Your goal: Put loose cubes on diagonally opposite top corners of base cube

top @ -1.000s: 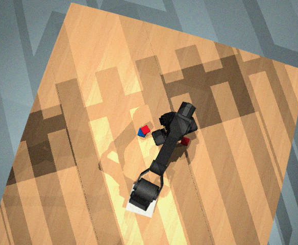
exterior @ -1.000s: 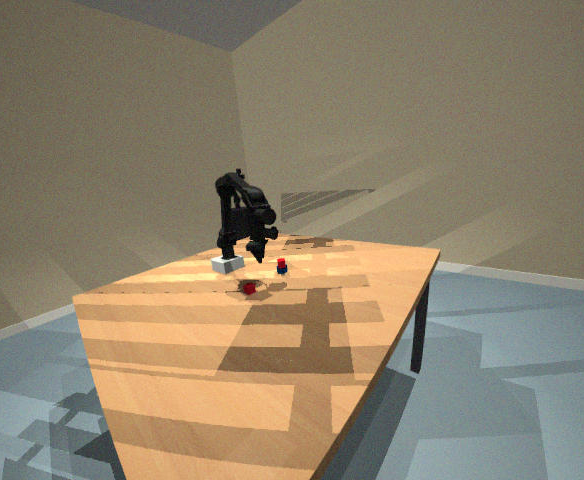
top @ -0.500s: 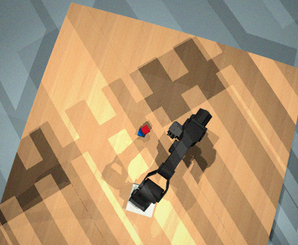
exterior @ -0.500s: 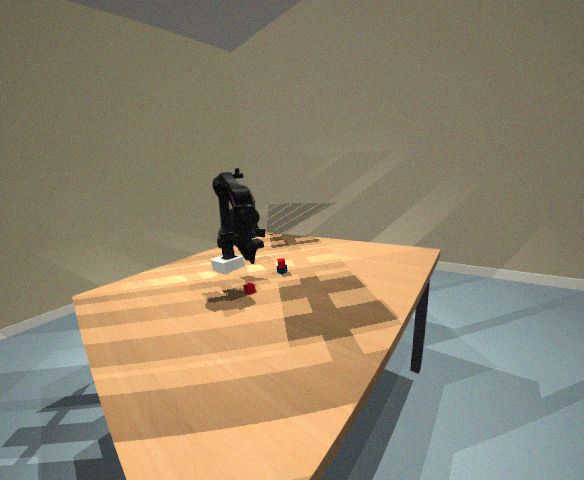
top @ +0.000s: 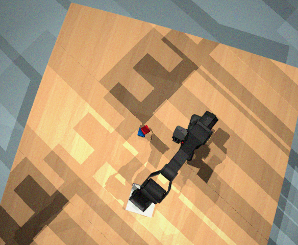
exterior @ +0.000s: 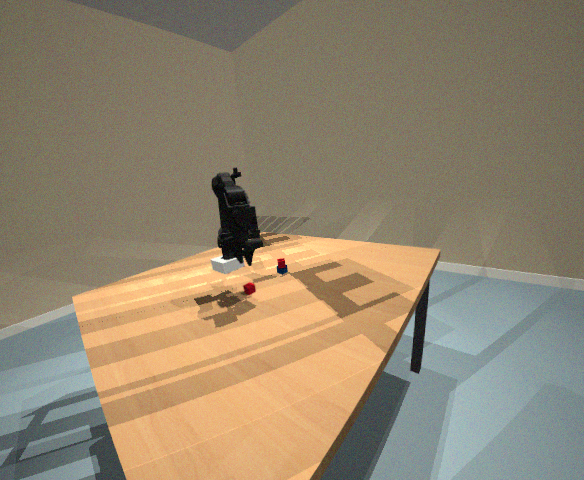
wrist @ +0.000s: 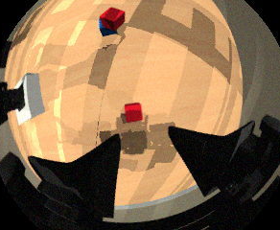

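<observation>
The blue cube lies 21 cm to the left of my gripper tip, 10 cm below it and 2 cm behind it.
</observation>
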